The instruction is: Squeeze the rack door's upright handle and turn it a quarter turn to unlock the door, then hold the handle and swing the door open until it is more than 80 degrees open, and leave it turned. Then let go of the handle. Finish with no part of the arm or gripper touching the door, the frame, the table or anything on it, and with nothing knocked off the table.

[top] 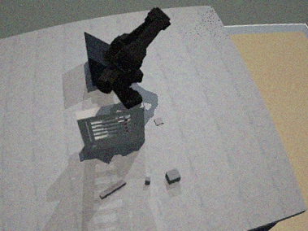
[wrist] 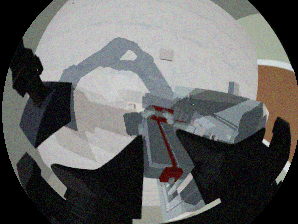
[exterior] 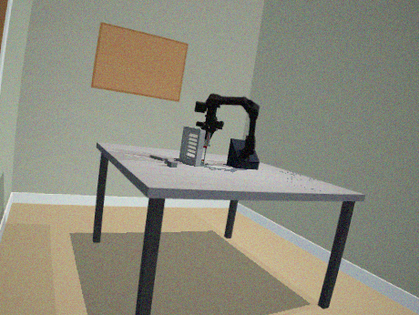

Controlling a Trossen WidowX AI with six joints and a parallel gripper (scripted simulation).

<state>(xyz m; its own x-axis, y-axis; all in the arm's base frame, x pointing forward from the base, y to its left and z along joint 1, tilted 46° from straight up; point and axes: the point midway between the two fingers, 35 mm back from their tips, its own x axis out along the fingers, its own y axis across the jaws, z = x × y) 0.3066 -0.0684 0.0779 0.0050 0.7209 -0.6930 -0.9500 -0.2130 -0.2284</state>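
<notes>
My gripper tip is 1 cm to the left of the red upright handle and 3 cm above it. The rest, counted from my gripper tip: small pale tile: 1 cm ahead, 13 cm to the left, 16 cm below; flat grey bar: 26 cm ahead, 11 cm to the right, 15 cm below.
</notes>
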